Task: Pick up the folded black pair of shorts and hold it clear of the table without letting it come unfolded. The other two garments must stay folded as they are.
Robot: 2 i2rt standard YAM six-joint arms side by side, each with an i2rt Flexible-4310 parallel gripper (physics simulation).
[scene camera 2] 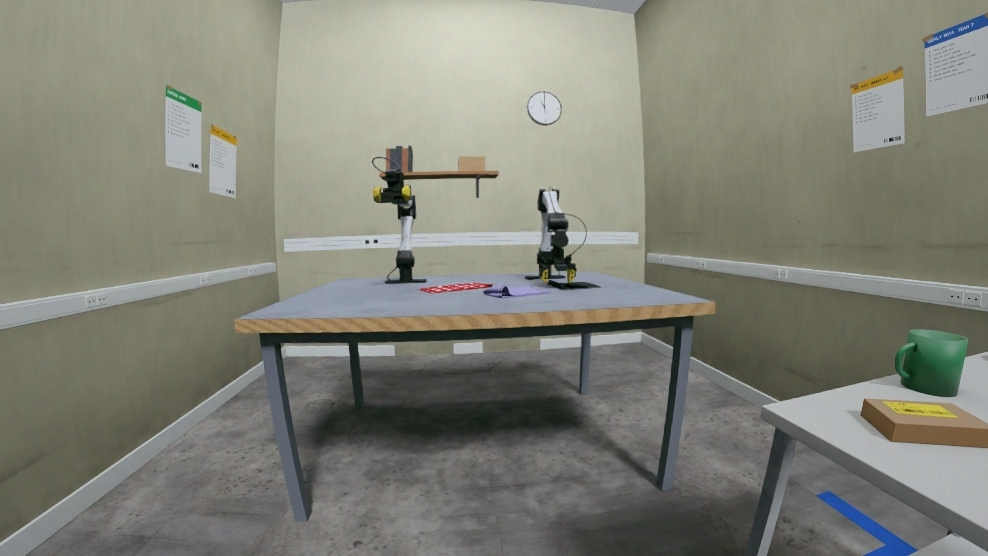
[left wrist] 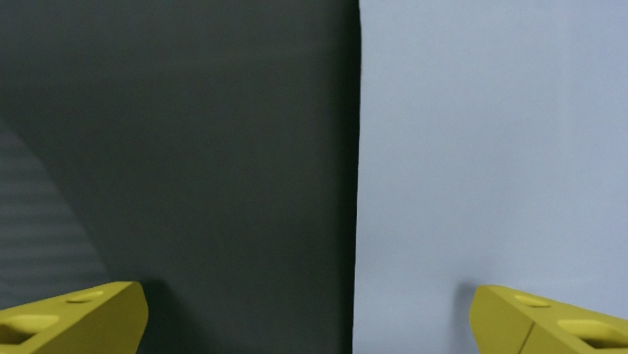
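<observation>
The folded black shorts (scene camera 2: pixel 587 284) (left wrist: pixel 225 150) lie flat on the table, at the right of the garments in the scene view. My left gripper (scene camera 2: pixel 558 278) (left wrist: pixel 310 299) is open, low over the shorts' edge. In the left wrist view one finger is over the dark cloth and the other over the table beside the straight edge. A greyer ribbed patch shows at the far left there. The purple garment (scene camera 2: pixel 526 291) and the red patterned garment (scene camera 2: pixel 456 286) lie folded on the table. My right gripper (scene camera 2: pixel 391 194) is open and empty, high above the table at the left.
The table (scene camera 2: pixel 359 304) has a wooden front edge. The purple garment lies close to the left of the shorts in the scene view, and the red one lies farther left. A wall shelf (scene camera 2: pixel 442 174) is behind the arms. A side table (scene camera 2: pixel 829 421) with a green mug (scene camera 2: pixel 934 363) stands at the front right.
</observation>
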